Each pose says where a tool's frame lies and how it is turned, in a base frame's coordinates. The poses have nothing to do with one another.
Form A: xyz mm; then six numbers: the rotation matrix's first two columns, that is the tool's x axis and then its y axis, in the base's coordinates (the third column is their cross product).
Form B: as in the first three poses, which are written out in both.
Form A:
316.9, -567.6, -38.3, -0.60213, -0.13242, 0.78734, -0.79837, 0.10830, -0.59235
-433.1, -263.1, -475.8, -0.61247, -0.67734, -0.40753, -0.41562, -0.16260, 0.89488
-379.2, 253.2, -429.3, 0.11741, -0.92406, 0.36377, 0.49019, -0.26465, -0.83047
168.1, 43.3, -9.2, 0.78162, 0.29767, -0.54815, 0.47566, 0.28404, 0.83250
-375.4, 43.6, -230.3, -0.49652, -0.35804, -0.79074, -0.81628, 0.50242, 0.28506
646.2, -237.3, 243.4, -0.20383, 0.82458, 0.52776, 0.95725, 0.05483, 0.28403
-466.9, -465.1, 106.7, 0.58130, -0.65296, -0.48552, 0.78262, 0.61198, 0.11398
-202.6, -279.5, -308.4, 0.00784, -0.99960, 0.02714, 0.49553, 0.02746, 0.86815
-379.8, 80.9, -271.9, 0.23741, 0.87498, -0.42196, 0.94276, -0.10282, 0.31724
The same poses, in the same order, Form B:
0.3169, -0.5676, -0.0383, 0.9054, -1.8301, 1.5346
-0.4331, -0.2631, -0.4758, 1.2619, -1.8840, -1.8616
-0.3792, 0.2532, -0.4293, -1.1526, 0.5208, -1.4735
0.1681, 0.0433, -0.0092, 1.3094, 0.7146, -0.1336
-0.3754, 0.0436, -0.2303, -0.9585, 2.0737, 0.8750
0.6462, -0.2373, 0.2434, -1.8222, -2.1058, -0.8663
-0.4669, -0.4651, 0.1067, 0.3343, 0.4227, -0.8568
-0.2026, -0.2795, -0.3084, 0.8010, -0.8328, -1.3901
-0.3798, 0.0809, -0.2719, 1.9968, 1.6577, -0.1712

